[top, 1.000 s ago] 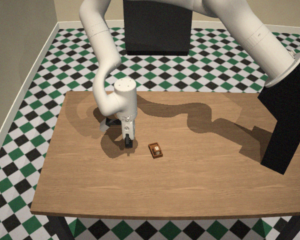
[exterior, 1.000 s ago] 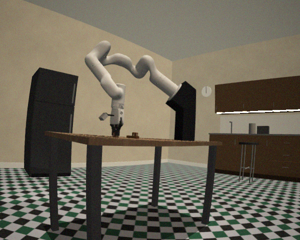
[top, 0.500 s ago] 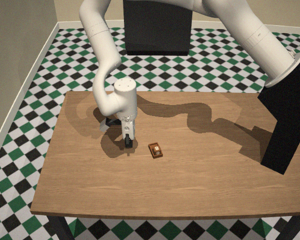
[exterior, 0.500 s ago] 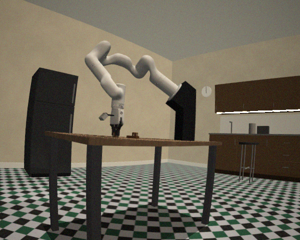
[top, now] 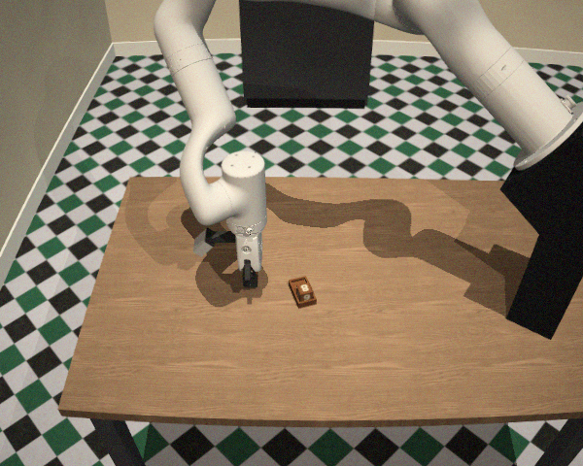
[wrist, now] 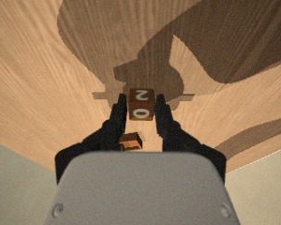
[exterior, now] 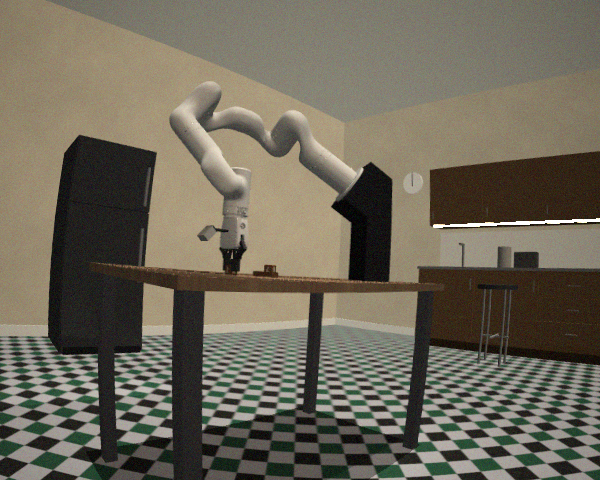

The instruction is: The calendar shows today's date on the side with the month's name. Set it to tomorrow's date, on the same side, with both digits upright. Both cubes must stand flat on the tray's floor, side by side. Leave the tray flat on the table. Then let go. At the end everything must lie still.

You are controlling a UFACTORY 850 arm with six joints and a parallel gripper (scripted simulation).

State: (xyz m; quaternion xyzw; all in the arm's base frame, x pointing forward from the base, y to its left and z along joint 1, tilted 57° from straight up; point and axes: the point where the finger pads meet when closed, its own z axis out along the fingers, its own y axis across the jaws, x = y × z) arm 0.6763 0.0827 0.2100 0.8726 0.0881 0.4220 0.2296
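Right now the brown calendar cube is 2 cm below my hand.
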